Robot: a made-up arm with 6 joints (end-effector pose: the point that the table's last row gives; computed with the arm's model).
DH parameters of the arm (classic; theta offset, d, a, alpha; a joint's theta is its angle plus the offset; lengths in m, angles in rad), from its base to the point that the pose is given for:
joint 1: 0 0.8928 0.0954 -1.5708
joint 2: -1.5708 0 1.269 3.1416
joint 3: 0 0 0.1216 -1.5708
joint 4: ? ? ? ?
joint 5: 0 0 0 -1.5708
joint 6: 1.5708 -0.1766 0 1.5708
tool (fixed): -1.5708 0 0 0
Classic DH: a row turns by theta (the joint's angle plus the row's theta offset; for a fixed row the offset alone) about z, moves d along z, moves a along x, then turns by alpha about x.
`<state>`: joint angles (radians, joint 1 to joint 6).
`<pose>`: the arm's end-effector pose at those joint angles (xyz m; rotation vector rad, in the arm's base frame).
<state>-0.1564 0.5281 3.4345 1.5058 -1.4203 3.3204</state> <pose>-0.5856 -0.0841 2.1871 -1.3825 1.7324 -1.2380</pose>
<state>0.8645 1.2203 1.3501 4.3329 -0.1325 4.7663</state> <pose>1.7471 2.0813 1.6466 -2.4360 -1.3578 -0.0143</pose>
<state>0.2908 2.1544 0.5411 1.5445 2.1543 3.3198</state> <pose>1.1354 0.4936 -0.9975 -1.7055 -2.0823 -0.6333</pose>
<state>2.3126 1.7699 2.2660 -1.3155 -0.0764 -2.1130</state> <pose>-1.7441 1.8839 1.4408 -0.8777 -2.4598 0.0727</pose>
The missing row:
joint 4: 0 -1.2841 0 1.5708
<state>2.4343 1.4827 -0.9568 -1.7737 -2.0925 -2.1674</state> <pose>-0.5115 0.2400 0.1156 -0.2918 0.1068 -2.7995</pose>
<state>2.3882 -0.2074 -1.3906 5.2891 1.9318 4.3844</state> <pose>-0.2640 0.4375 1.0835 2.1954 1.1549 1.2155</pose>
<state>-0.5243 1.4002 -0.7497 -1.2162 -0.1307 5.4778</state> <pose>0.5670 -0.3030 -0.1752 -1.6585 -1.1686 2.3939</pose>
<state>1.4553 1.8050 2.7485 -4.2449 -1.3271 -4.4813</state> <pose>0.3764 1.9169 1.7891 -2.4259 0.2175 -0.7302</pose>
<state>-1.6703 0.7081 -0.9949 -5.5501 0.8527 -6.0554</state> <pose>-0.0063 -0.9588 0.4396 0.2551 0.7988 -0.7590</pose>
